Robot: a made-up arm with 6 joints. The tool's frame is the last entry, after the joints. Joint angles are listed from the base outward.
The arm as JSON. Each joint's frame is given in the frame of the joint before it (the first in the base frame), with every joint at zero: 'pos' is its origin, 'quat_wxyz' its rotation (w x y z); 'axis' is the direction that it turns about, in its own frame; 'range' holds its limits. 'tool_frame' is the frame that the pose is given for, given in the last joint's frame.
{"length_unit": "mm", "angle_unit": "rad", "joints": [
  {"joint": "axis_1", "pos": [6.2, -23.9, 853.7], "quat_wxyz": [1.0, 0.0, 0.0, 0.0], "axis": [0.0, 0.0, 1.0], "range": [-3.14, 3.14]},
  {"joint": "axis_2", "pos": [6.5, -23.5, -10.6], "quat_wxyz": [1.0, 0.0, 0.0, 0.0], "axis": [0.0, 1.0, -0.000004], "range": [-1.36, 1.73]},
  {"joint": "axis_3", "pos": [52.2, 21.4, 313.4], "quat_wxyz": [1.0, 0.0, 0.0, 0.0], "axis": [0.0, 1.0, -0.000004], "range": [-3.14, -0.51]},
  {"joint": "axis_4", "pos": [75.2, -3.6, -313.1], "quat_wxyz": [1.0, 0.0, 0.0, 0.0], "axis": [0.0, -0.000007, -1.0], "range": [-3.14, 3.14]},
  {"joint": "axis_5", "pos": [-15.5, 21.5, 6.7], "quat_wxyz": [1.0, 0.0, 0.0, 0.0], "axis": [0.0, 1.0, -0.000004], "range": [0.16, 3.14]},
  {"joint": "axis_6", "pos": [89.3, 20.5, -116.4], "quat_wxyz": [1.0, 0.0, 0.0, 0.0], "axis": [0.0, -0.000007, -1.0], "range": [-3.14, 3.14]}
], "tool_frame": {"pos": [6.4, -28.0, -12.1], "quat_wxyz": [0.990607, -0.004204, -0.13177, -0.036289]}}
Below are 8 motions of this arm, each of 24 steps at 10 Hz.
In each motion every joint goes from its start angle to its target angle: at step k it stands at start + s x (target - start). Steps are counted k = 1, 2, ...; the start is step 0. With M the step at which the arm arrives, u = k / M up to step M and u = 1 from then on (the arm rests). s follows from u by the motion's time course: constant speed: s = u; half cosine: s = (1 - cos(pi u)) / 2; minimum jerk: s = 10 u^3 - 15 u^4 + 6 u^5.
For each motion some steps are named. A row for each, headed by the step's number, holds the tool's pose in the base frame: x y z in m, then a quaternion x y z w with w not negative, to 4 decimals.
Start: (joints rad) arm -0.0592 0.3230 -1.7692 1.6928 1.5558 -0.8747
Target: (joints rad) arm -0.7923 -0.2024 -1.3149 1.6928 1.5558 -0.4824
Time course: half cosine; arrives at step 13
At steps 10, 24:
10: 0.4278 -0.2052 1.2479 0.6154 -0.4794 -0.1911 0.5958
24: 0.3934 -0.2268 1.2507 0.5996 -0.4941 -0.2321 0.5851

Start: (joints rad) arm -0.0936 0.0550 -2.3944 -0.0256 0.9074 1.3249
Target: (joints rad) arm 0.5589 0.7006 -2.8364 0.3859 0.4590 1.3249
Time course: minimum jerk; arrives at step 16
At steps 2, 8, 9, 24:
2: 0.4016 -0.0349 1.4532 0.3244 -0.5954 -0.5557 0.4810
8: 0.4858 0.1219 1.4178 0.5125 -0.4878 -0.4704 0.5273
9: 0.4950 0.1649 1.4049 0.5519 -0.4545 -0.4527 0.5329
24: 0.4920 0.3117 1.3506 0.6612 -0.3284 -0.4051 0.5392

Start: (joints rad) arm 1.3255 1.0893 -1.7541 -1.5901 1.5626 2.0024
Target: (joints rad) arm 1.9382 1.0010 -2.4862 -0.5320 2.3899 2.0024
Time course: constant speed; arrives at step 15
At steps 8, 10, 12, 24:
8: 0.0763 0.5405 0.7746 -0.2398 -0.6758 -0.1253 0.6857
10: 0.0118 0.5387 0.7993 -0.2534 -0.6321 -0.1445 0.7179
12: -0.0545 0.5293 0.8257 -0.2693 -0.5843 -0.1463 0.7514
24: -0.1529 0.4993 0.8702 -0.2959 -0.5104 -0.1153 0.7991

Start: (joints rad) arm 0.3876 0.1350 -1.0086 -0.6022 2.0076 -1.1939
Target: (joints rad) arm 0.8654 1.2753 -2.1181 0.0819 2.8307 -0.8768
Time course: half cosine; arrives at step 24
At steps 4, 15, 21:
4: 0.3328 0.0434 0.8365 -0.0017 0.5212 0.5736 0.6319
15: 0.3147 0.2484 0.7368 0.0672 0.6941 0.4586 0.5509
21: 0.2643 0.3179 0.6820 0.0691 0.7733 0.4115 0.4774

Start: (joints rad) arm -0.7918 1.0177 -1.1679 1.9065 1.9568 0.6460
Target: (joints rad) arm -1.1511 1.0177 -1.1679 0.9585 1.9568 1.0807
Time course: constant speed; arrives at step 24
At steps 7, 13, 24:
7: 0.4090 -0.2789 0.6554 0.5669 0.5179 -0.6372 0.0665
13: 0.3653 -0.2827 0.6523 0.4869 0.5871 -0.6412 0.0842
24: 0.2757 -0.2878 0.6466 0.3179 0.6891 -0.6425 0.1063

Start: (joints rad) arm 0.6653 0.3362 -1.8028 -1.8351 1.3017 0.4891
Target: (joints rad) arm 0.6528 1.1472 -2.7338 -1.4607 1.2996 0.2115
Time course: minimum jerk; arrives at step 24
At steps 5, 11, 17, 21, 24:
5: 0.5546 0.2492 1.1619 -0.5769 -0.5589 0.2583 0.5367
11: 0.6109 0.2896 1.1056 -0.5562 -0.5281 0.2663 0.5838
17: 0.6566 0.3235 1.0163 -0.5225 -0.4948 0.2814 0.6348
21: 0.6654 0.3305 0.9843 -0.5098 -0.4850 0.2875 0.6498
24: 0.6663 0.3312 0.9804 -0.5082 -0.4839 0.2883 0.6515

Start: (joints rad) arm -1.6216 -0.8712 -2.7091 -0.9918 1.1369 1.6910
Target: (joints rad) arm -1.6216 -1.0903 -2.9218 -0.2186 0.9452 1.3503
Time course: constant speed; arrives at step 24
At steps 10, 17, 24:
10: -0.0096 0.4252 1.4229 0.2432 0.8805 0.1614 0.3736
17: 0.0168 0.4862 1.3785 0.2040 0.9287 0.0979 0.2938
24: 0.0405 0.5459 1.3223 0.1691 0.9622 0.0185 0.2127

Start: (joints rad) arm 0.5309 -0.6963 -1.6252 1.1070 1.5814 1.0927
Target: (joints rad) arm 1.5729 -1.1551 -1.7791 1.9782 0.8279 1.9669
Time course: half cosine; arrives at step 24
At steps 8, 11, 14, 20, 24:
8: -0.0836 0.0674 1.4488 0.6230 0.2243 -0.0716 0.7460
11: -0.1314 -0.0232 1.4760 0.6290 0.3829 -0.0210 0.6763
14: -0.1408 -0.1369 1.4904 0.5747 0.5586 0.0354 0.5970
20: -0.0629 -0.3057 1.4826 0.3650 0.7957 0.1264 0.4665
24: -0.0321 -0.3353 1.4762 0.3006 0.8349 0.1463 0.4372

